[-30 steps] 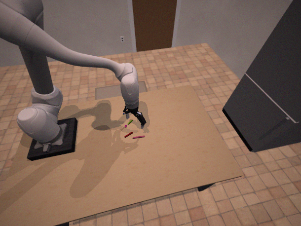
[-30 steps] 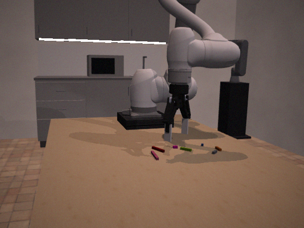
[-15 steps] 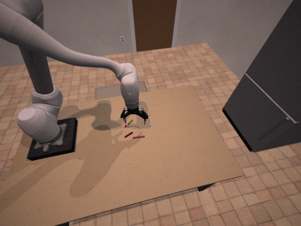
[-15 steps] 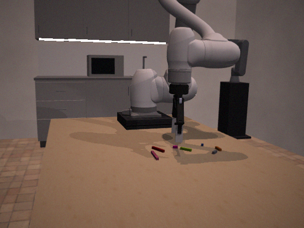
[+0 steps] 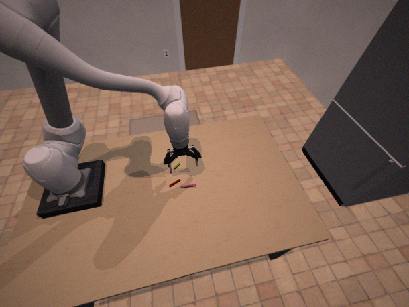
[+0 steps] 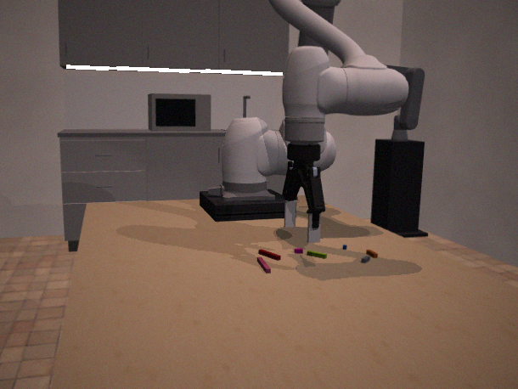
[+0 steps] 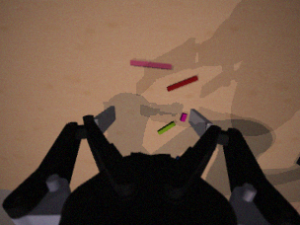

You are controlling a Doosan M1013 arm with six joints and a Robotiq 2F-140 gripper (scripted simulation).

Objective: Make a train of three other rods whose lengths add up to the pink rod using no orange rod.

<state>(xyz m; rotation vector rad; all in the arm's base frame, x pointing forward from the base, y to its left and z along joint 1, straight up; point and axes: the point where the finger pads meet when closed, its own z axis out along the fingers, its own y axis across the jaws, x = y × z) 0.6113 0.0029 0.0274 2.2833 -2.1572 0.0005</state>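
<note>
My hand is 15 cm to the right of the blue rod, 9 cm past it and 7 cm above it. From my hand the other things lie so: magenta rod 8 cm behind, 7 cm below, 2 cm to the left; lime rod 7 cm below, 6 cm to the left, 4 cm behind; red rod 7 cm below, 6 cm to the right, 6 cm behind.
</note>
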